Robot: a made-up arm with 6 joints.
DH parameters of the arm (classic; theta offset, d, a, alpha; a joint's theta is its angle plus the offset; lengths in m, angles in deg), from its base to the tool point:
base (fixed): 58.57 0 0.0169 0
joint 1: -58.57 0.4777 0.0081 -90
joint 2: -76.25 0 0.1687 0
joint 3: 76.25 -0.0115 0.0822 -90
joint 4: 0 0.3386 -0.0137 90
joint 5: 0 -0.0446 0.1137 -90
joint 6: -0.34 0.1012 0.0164 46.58
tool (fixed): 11.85 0.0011 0 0
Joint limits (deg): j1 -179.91..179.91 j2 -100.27..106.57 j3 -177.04..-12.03 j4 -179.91..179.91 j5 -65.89..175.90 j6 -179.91..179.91
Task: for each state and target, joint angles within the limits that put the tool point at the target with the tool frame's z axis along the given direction. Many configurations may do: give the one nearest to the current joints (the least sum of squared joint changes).
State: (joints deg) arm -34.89 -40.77 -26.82 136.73 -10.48 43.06
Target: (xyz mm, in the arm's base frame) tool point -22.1 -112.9 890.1 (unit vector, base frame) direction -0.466 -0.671 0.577
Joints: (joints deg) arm -39.67 -83.12 -68.33 108.60 -13.31 50.75
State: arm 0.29 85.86 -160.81 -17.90 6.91 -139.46
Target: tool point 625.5 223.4 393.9 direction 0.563 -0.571 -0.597
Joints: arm 20.39 98.98 -169.26 -23.81 16.09 -131.78
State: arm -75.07 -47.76 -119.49 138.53 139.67 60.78
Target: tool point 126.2 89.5 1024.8 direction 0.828 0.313 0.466
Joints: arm -71.93 -51.31 -118.09 88.29 108.83 78.25
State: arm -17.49 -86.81 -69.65 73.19 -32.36 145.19
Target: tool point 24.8 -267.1 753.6 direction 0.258 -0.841 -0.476
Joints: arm -62.47 -62.60 -47.10 94.20 -16.11 178.46
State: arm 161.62 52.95 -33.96 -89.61 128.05 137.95
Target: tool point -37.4 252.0 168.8 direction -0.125 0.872 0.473
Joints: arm 144.48 76.52 -65.14 -64.84 148.60 179.91
